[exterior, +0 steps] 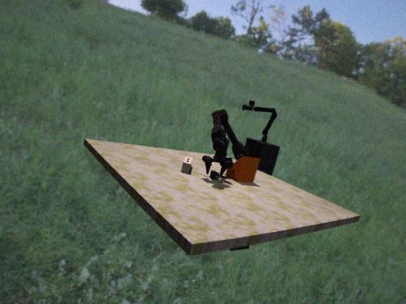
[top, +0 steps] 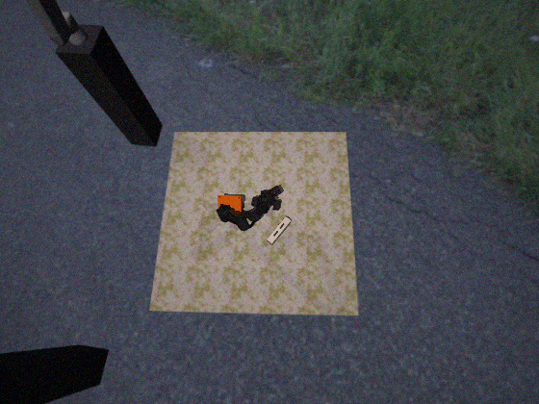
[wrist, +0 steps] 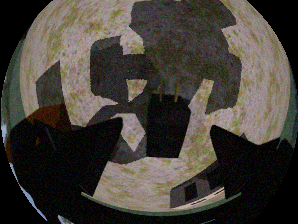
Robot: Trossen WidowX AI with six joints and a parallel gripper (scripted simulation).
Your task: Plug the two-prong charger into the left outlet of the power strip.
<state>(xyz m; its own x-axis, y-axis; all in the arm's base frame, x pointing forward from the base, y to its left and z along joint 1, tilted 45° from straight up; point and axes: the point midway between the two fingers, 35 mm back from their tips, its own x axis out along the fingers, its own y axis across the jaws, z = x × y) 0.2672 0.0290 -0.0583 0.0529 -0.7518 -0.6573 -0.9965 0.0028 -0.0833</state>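
Right now the dark charger is 20 mm to the left of my gripper tip.
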